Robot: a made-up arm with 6 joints.
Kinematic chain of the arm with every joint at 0, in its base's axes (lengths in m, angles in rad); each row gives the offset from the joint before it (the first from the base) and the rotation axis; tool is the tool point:
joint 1: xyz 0 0 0.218 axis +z
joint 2: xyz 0 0 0 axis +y
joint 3: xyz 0 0 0.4 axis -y
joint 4: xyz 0 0 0 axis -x
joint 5: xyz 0.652 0 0 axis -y
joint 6: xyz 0 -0.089 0 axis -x
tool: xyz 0 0 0
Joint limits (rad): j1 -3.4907..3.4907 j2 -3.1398..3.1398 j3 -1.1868..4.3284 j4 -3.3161..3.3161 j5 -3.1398..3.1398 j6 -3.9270..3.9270
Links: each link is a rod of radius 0.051 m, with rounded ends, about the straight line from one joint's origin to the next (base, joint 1, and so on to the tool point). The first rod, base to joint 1, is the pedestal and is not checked.
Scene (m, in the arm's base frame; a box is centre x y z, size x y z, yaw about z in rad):
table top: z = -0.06
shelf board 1: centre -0.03 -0.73 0.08 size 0.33 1 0.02 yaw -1.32
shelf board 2: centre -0.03 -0.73 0.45 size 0.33 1 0.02 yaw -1.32
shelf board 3: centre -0.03 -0.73 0.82 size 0.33 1 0.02 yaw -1.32
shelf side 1: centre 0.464 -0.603 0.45 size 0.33 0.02 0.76 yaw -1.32
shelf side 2: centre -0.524 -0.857 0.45 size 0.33 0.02 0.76 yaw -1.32
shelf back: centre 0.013 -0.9 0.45 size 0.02 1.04 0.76 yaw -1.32
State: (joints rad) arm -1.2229 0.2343 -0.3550 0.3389 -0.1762 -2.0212
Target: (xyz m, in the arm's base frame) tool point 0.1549 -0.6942 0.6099
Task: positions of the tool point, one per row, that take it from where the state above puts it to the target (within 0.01 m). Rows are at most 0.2 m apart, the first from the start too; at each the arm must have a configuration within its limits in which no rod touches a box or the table.
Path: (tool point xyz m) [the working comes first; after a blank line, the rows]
Joints at the target: -1.2354 0.1345 0.0754 0.3927 -0.1762 -2.0212
Straight joint move there: touches shelf board 2.

1: 0.1231 -0.5439 0.2998
2: 0.0983 -0.4492 0.2992
3: 0.0724 -0.3648 0.2693
4: 0.0843 -0.3965 0.4362
5: 0.0741 -0.3790 0.6099
6: 0.1028 -0.4734 0.6412
7: 0.1310 -0.5813 0.6422
8: 0.1549 -0.6942 0.6099

